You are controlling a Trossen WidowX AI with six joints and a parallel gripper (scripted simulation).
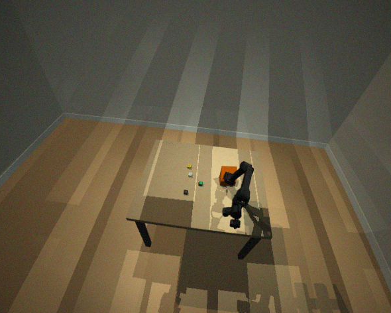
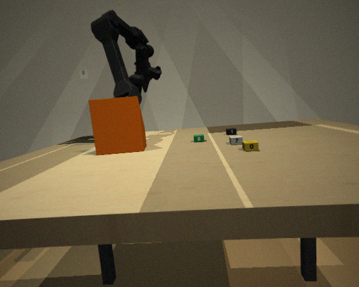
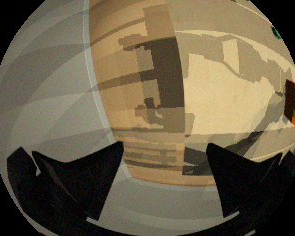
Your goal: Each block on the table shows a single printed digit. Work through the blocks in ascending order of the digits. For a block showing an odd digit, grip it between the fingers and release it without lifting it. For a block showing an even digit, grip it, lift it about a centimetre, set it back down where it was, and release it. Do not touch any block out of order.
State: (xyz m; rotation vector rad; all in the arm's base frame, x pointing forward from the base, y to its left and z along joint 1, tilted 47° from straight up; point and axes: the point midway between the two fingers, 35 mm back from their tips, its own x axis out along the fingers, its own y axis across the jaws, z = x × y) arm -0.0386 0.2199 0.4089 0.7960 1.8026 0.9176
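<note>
The yellow block marked 0 is 420 mm ahead of my gripper tip, 550 mm to the right of it and 170 mm below it. The rest, counted from my gripper tip: green block marked 8: 290 mm ahead, 390 mm to the right, 170 mm below; black block marked 1: 390 mm ahead, 270 mm to the right, 170 mm below; white block marked 7: 400 mm ahead, 460 mm to the right, 170 mm below.
</note>
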